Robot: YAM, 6 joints.
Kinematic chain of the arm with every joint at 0, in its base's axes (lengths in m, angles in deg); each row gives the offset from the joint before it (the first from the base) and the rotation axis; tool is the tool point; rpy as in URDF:
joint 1: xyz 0 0 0.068 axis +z
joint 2: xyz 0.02 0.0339 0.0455 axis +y
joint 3: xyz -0.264 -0.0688 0 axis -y
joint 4: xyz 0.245 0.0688 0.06 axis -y
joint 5: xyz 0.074 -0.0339 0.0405 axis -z
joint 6: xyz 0.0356 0 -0.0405 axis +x
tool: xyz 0 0 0 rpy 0 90 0
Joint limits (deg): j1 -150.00..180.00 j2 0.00..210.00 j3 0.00..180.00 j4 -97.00..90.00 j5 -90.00..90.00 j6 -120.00..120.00
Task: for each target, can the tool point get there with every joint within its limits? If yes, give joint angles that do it. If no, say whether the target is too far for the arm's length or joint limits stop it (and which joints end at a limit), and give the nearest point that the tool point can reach.
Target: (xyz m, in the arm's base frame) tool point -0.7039 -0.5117 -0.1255
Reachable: no: too far | nearest point -0.5035 -0.3660 -0.0559 | short by 0.257 m
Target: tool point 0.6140 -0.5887 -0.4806
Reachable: no: too far | nearest point 0.3866 -0.3707 -0.2388 | short by 0.397 m
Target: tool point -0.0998 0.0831 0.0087
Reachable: yes | joints 130.66 126.25 29.12 -41.85 -37.33 -30.33
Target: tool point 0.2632 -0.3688 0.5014
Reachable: yes | joints -57.85 126.77 158.56 -33.94 -48.35 -60.47
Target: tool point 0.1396 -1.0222 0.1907
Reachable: no: too far | nearest point 0.0871 -0.6381 0.1611 | short by 0.389 m
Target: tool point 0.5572 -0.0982 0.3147
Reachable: yes | joints -13.31 153.12 142.86 59.33 -66.93 -72.93
